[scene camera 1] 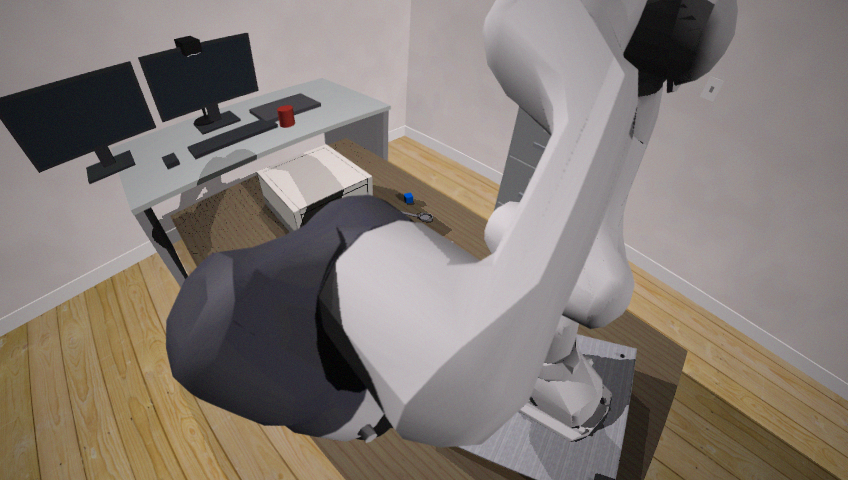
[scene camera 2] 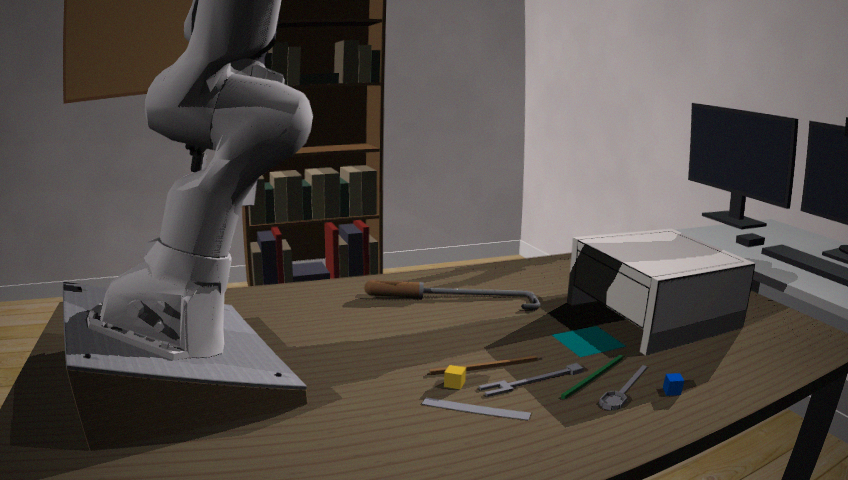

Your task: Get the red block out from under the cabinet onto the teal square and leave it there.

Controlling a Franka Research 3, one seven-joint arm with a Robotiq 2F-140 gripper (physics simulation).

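Note:
The red block does not show in either view; much of the inside of the white cabinet [scene camera 1: 321, 169] [scene camera 2: 699, 303] is dark or hidden. The cabinet stands on the wooden table, its open front facing the robot's side. The teal square [scene camera 2: 589, 341] lies flat on the table just before that opening, and nothing lies on it. In scene camera 1 the arm hides the square. My gripper [scene camera 2: 223, 169] is mostly hidden behind the arm, high near the robot's base and far from the cabinet. Small parts of it show apart at the arm's edges; it is open and empty.
A hooked tool [scene camera 2: 452, 291] lies left of the cabinet. A yellow block [scene camera 2: 455, 377], orange stick [scene camera 2: 484, 365], fork-like tool [scene camera 2: 532, 378], green stick [scene camera 2: 592, 377], grey strip [scene camera 2: 476, 409], ring-ended tool [scene camera 1: 424, 217] [scene camera 2: 612, 400] and blue block [scene camera 1: 408, 198] [scene camera 2: 673, 384] lie nearer scene camera 2.

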